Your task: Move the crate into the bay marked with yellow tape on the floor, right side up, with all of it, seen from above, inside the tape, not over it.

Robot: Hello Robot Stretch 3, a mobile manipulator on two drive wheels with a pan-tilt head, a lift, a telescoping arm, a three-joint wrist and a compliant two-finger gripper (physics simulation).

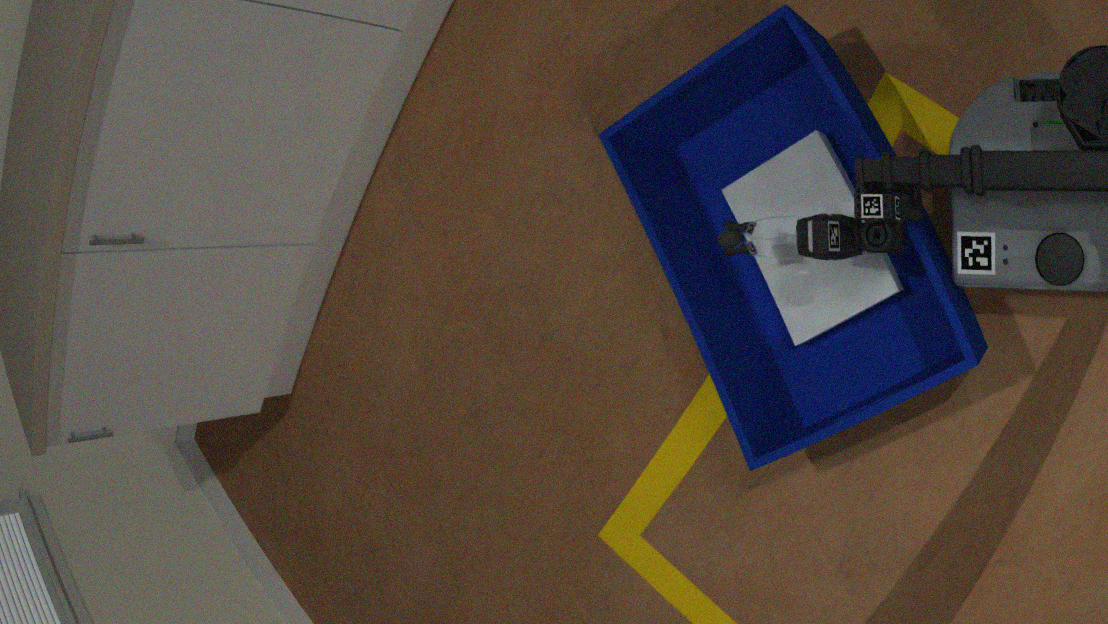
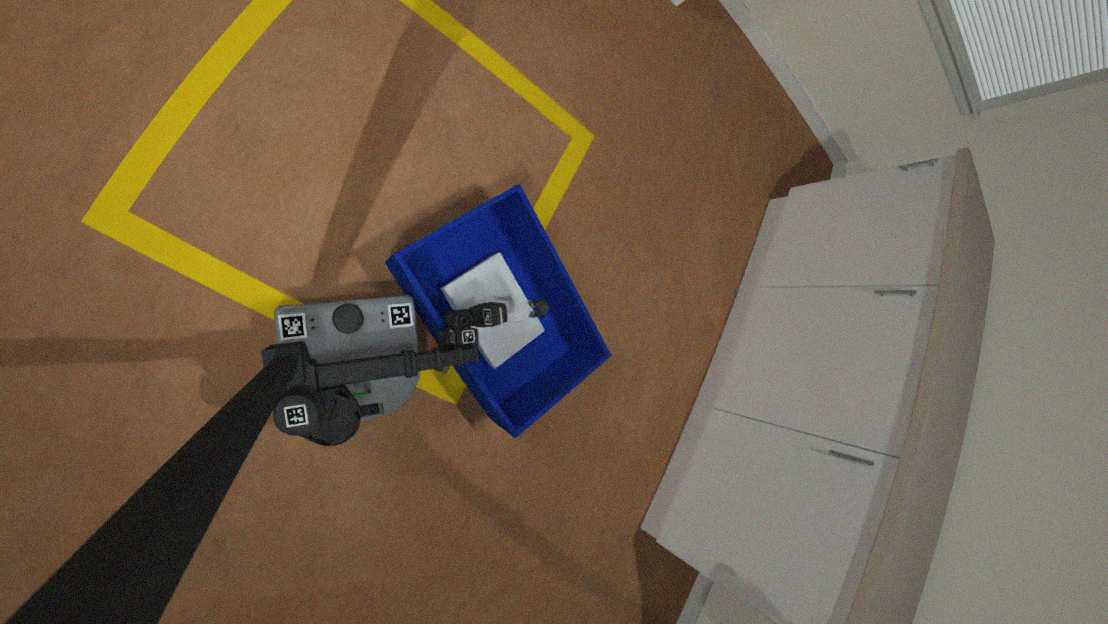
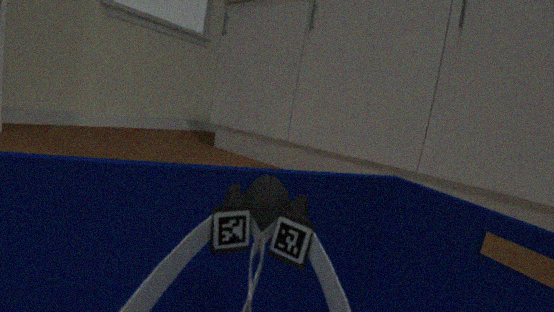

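Observation:
The blue crate is right side up, open top upward, with a flat white block inside. It lies askew across the cabinet-side strip of the yellow tape, partly inside the bay and partly outside, close to one tape corner. My gripper is shut and empty. From above its tips are within the crate's outline, near the long wall on the cabinet side. Whether they touch that wall cannot be told.
My base stands over another tape side, close against the crate's opposite long wall. My arm reaches over that wall. White cabinets stand across the floor beyond the crate, beside a wall.

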